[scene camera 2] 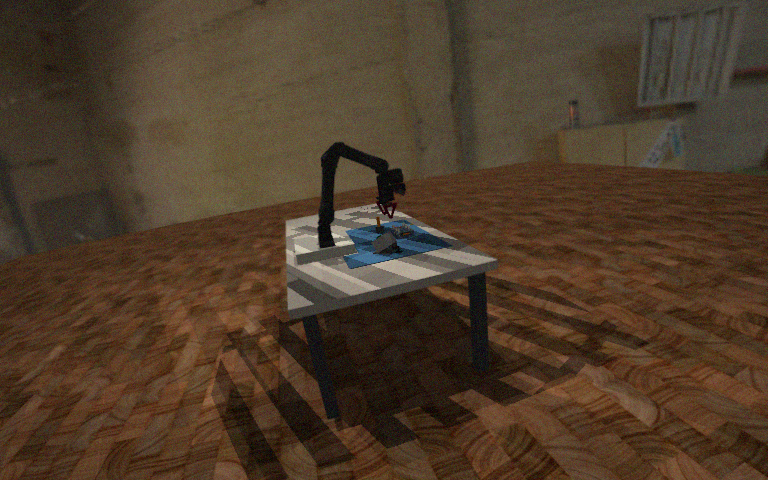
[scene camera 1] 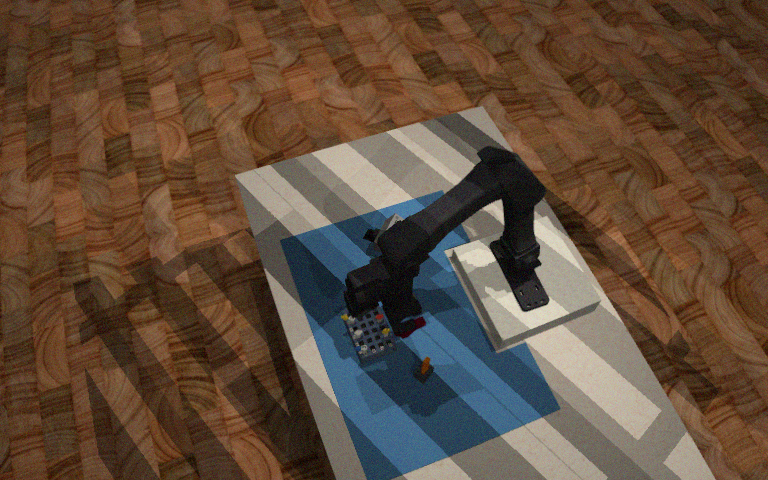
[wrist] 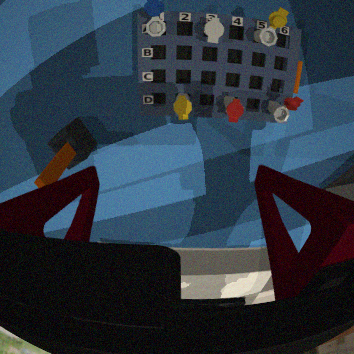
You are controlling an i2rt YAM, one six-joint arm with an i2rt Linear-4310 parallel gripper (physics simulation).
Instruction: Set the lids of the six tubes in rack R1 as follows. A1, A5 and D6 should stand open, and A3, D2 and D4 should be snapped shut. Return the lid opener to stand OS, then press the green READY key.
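Frame: origin at the arm's base, x ahead, y left, z up, level; metres.
Where they show: gripper, fingertip midpoint: (scene camera 2: 387, 216) (scene camera 1: 396, 318) (wrist: 176, 174); arm's base, origin of the base link: (scene camera 2: 326, 241) (scene camera 1: 518, 273) (wrist: 187, 306).
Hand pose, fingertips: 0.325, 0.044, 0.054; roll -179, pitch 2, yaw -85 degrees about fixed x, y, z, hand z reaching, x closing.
Each offset is from my fingertips to the top centre of the thing, as dx, dy, dz. "*": to the spot under its first point. Level surfaces: height alone.
Rack R1 {+0.058, -0.032, -0.039} (scene camera 1: 377, 356) (scene camera 2: 403, 230) (wrist: 196, 65) stands on the mat. In the wrist view, A1 (wrist: 156, 26) is open, its blue lid {+0.091, +0.023, -0.041} (wrist: 154, 7) swung back. A5 {* +0.084, -0.058, -0.059} (wrist: 268, 36) is open with its yellow lid {+0.097, -0.059, -0.043} (wrist: 279, 18) aside, and D6 {* +0.026, -0.081, -0.059} (wrist: 281, 113) is open with its red lid {+0.038, -0.081, -0.041} (wrist: 293, 103) aside. A white lid {+0.082, -0.017, -0.052} (wrist: 214, 29) covers A3, a yellow lid {+0.023, -0.001, -0.052} (wrist: 183, 107) D2, a red lid {+0.025, -0.039, -0.052} (wrist: 234, 109) D4; whether snapped, I cannot tell. The orange lid opener {-0.031, +0.106, -0.015} (scene camera 1: 425, 364) (scene camera 2: 378, 222) (wrist: 56, 165) stands in its dark stand (scene camera 1: 422, 374) (wrist: 82, 141). My gripper (scene camera 2: 387, 211) (wrist: 176, 174) is open, empty, above the mat.
A grey box {-0.082, -0.238, -0.016} (scene camera 1: 391, 223) (scene camera 2: 385, 242) stands on the blue mat {dz -0.100} (scene camera 1: 481, 427) beyond the rack, partly behind the arm in scene camera 1; its green key does not show. The arm's base stands on a pale raised plate (scene camera 1: 557, 316) at the table's side.
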